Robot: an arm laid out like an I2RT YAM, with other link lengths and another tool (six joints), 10 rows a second.
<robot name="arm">
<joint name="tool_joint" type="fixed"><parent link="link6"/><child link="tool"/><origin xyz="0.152 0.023 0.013" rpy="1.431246 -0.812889 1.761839"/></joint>
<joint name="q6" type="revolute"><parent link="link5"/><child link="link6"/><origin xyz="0.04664 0 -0.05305" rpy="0 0 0"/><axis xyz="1 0 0"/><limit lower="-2.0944" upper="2.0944"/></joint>
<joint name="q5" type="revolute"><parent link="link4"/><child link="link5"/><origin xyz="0.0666 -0.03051 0.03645" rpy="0 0 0"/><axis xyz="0 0 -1"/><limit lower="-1.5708" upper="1.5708"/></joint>
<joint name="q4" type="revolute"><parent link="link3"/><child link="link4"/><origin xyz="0.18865 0.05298 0.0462" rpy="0 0 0"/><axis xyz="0 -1 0"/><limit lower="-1.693" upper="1.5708"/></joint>
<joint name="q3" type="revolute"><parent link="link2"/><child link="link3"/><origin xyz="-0.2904 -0.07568 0" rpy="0 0 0"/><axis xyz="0 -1 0"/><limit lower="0" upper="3.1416"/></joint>
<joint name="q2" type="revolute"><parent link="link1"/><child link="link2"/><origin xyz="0.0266 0.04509 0.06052" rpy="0 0 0"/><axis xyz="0 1 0"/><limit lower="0" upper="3.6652"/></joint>
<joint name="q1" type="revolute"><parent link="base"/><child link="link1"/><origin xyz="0 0 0.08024" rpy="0 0 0"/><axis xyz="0 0 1"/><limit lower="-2.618" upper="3.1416"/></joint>
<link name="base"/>
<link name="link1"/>
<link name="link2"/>
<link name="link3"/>
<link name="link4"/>
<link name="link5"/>
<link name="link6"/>
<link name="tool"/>
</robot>
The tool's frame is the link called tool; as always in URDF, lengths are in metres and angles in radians.
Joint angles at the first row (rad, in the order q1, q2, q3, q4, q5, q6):
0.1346 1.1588 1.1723 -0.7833 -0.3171 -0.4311
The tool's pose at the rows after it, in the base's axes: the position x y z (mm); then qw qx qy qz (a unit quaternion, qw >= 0):
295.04, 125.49, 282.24, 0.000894, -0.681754, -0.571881, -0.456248
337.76, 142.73, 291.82, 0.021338, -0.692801, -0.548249, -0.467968
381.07, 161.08, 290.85, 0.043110, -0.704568, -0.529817, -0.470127
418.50, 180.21, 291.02, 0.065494, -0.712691, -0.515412, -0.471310
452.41, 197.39, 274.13, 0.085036, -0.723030, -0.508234, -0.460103
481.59, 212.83, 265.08, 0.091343, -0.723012, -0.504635, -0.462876
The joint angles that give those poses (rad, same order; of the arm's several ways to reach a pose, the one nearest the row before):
0.1513 1.3093 1.2811 -0.7418 -0.3236 -0.3160
0.1802 1.4539 1.4053 -0.6996 -0.3283 -0.2263
0.2043 1.6126 1.5407 -0.6753 -0.3344 -0.1535
0.2249 1.7609 1.7068 -0.6934 -0.3482 -0.0930
0.2411 1.9134 1.8511 -0.7127 -0.3578 -0.0557
0.2574 2.0326 1.9839 -0.7172 -0.3571 -0.0319

